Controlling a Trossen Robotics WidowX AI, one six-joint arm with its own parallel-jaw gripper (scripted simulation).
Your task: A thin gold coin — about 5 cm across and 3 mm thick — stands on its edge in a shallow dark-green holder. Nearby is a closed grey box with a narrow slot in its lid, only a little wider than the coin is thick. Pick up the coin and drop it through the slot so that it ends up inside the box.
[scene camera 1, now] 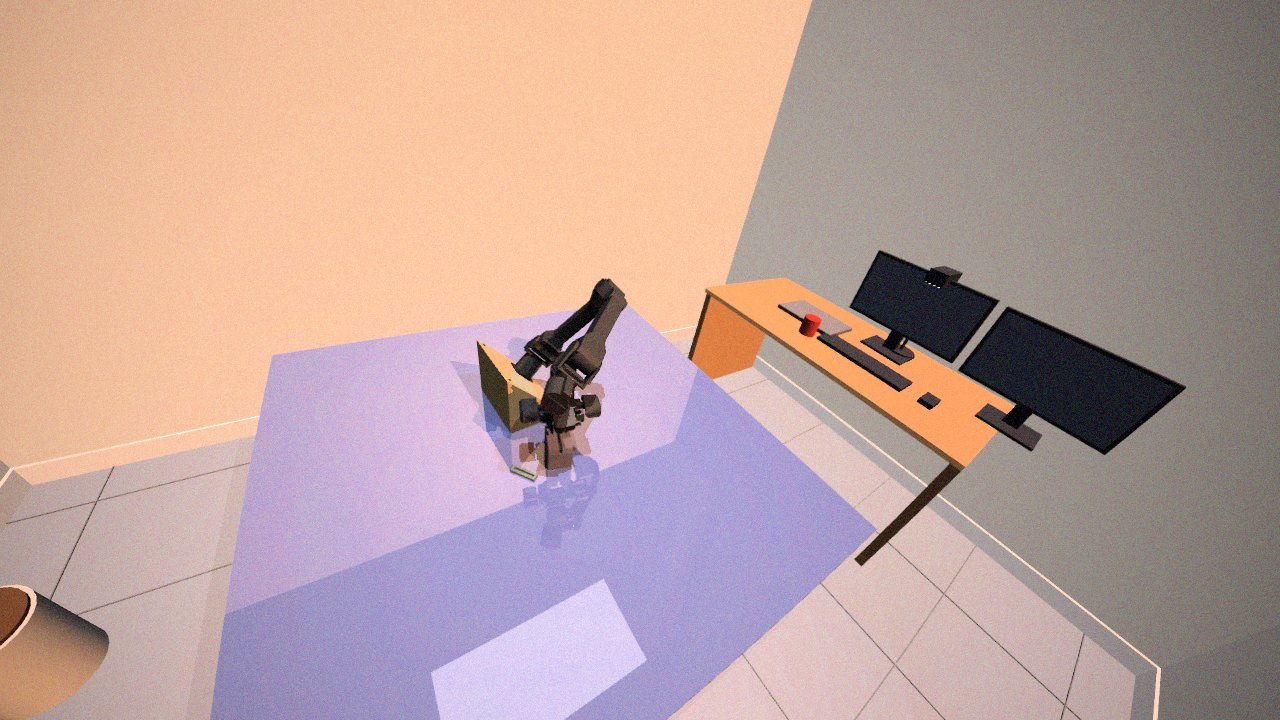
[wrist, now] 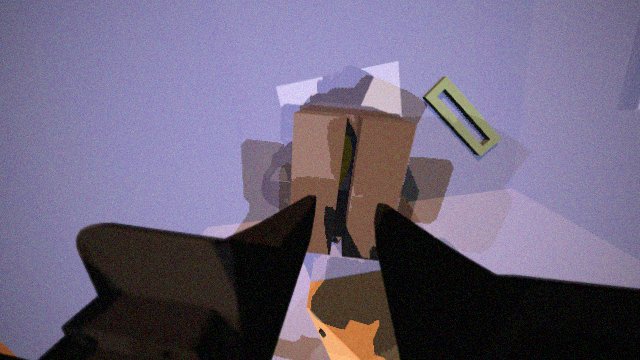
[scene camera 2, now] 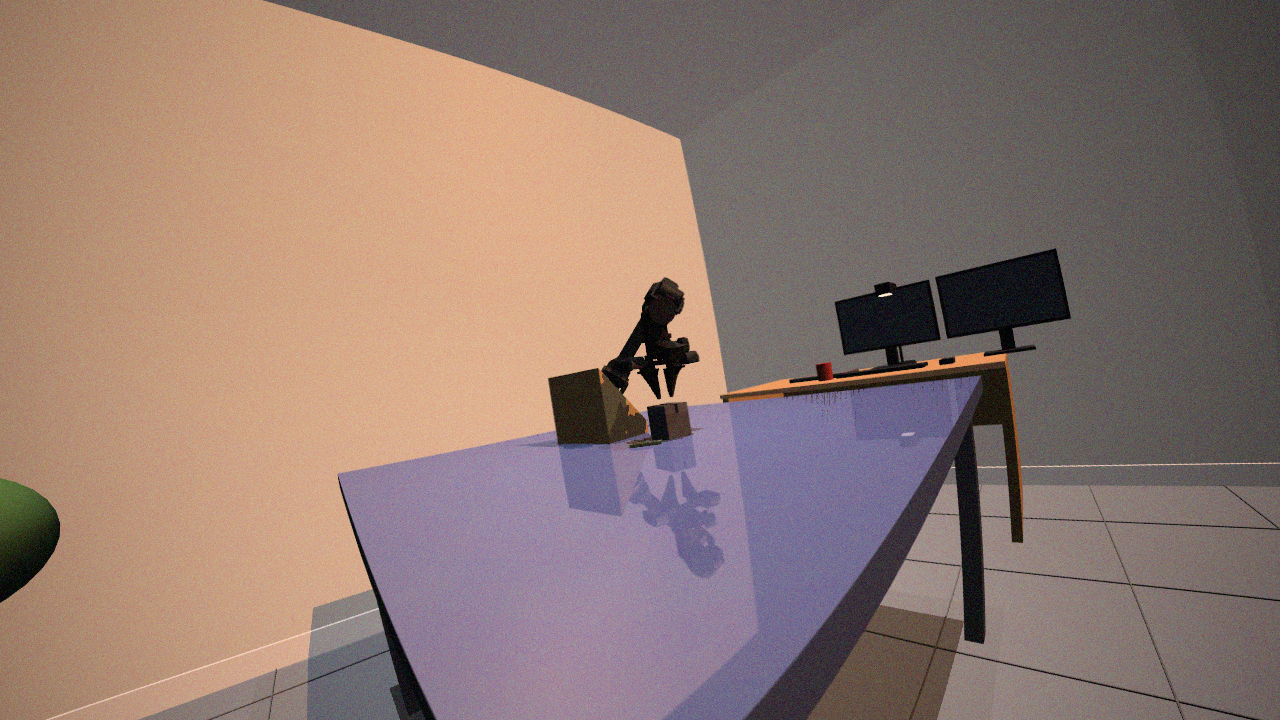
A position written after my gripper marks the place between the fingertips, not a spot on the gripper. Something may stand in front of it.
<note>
I see my gripper (scene camera 2: 665, 398).
My gripper is seen too in scene camera 1 (scene camera 1: 558, 432) and in the wrist view (wrist: 345, 207).
</note>
